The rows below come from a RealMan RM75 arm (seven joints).
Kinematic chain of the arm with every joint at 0, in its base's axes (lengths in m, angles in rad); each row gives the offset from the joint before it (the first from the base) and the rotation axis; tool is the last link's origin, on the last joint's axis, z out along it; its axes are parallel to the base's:
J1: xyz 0 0 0.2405 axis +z
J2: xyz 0 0 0 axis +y
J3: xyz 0 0 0.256 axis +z
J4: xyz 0 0 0 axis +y
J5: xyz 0 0 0.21 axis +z
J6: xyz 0 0 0 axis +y
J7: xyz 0 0 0.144 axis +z
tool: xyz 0 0 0
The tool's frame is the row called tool.
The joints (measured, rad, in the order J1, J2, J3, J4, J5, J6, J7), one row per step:
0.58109 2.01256 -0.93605 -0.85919 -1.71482 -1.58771 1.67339
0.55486 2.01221 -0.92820 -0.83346 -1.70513 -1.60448 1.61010
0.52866 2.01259 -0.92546 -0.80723 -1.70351 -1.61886 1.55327
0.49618 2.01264 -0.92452 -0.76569 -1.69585 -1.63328 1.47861
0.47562 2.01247 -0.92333 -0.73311 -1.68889 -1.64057 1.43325
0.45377 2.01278 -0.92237 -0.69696 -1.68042 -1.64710 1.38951
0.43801 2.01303 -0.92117 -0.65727 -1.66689 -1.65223 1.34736
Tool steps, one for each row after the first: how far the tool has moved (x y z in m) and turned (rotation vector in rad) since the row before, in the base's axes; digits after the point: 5 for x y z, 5 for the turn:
0.01162 -0.00784 -0.00157 0.01301 0.00748 0.01408
0.01186 -0.00869 -0.00338 0.00519 0.00042 0.00827
0.01475 -0.01150 -0.00512 0.00784 0.00647 0.00654
0.00967 -0.00778 -0.00369 0.00428 0.00878 -0.00344
0.00994 -0.00864 -0.00421 0.00334 0.01219 -0.00928
0.00768 -0.00729 -0.00414 0.00569 0.01774 -0.00845

